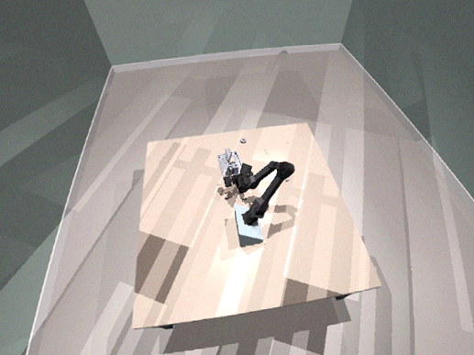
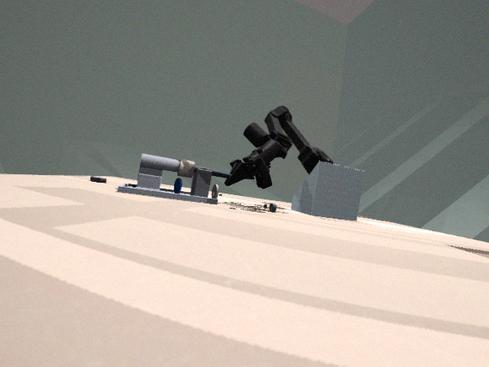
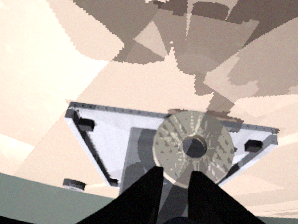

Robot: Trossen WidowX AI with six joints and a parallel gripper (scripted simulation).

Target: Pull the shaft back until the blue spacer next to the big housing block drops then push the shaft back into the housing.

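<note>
Right now the dark shaft is 6 cm ahead of my gripper tip and 3 cm above it. Round my gripper tip: beige spacer: 12 cm ahead, 3 cm above; blue spacer: 14 cm ahead, 2 cm below; dark piece: 11 cm behind, 10 cm to the left, 4 cm below.
</note>
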